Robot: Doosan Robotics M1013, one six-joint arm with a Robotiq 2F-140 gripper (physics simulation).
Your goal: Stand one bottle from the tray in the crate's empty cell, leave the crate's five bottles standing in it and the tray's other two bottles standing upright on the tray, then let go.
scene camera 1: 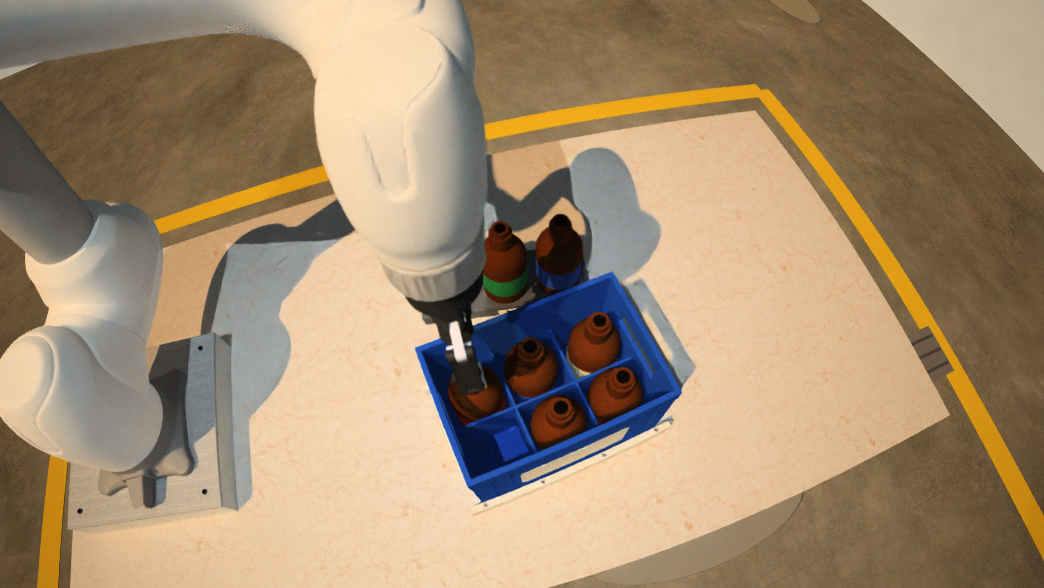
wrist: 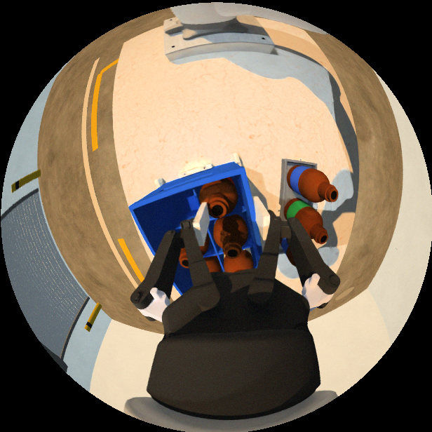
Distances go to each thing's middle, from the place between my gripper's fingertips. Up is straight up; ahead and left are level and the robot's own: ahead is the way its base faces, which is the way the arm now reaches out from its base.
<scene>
Now: hand 180 mm to the right of the green-banded bottle (scene camera 1: 505, 278), 100 mm short of it and 70 mm above it. Also, from my hand: pale strip (scene camera 1: 635, 441): 160 mm to the right, 140 mm below, 90 mm ahead.
</scene>
